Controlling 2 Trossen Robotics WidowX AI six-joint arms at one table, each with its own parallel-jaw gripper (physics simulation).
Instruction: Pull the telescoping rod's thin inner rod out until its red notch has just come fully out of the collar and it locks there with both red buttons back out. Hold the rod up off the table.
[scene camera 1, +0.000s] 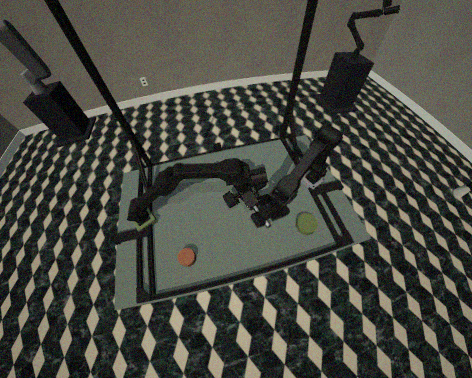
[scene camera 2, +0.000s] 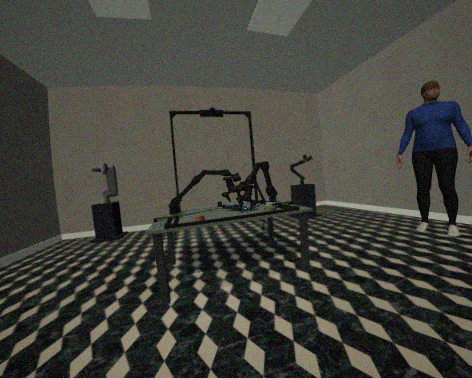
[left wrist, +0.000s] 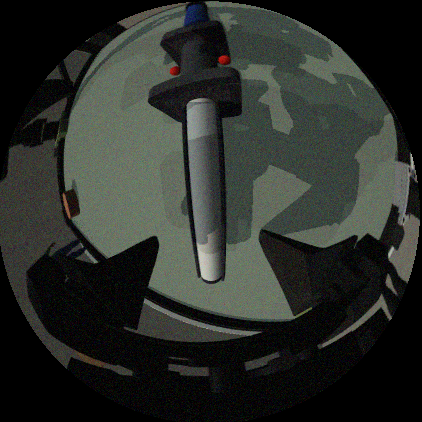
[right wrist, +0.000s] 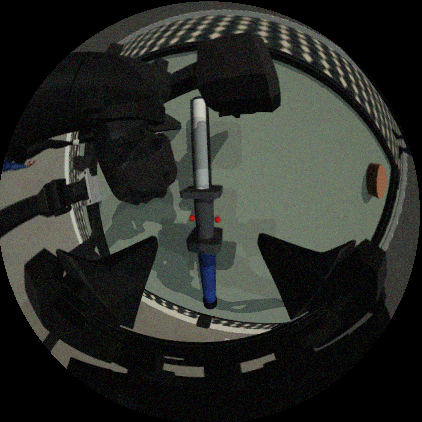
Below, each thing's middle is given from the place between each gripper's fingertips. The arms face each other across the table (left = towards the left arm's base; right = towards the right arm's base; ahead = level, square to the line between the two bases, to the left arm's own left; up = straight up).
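My left hand, measured from the thin grey inner rod (right wrist: 199, 121), is 40 mm to the left of it, 10 mm lower than it and 170 mm beyond it. As for the telescoping rod (left wrist: 195, 47), it is 10 mm higher than my left hand, 50 mm to the right of it and 180 mm behind it.
My right hand is 50 mm beyond the thin grey inner rod, 10 mm to the right of it and 70 mm above it. The telescoping rod is 60 mm behind my right hand and 70 mm lower than it.
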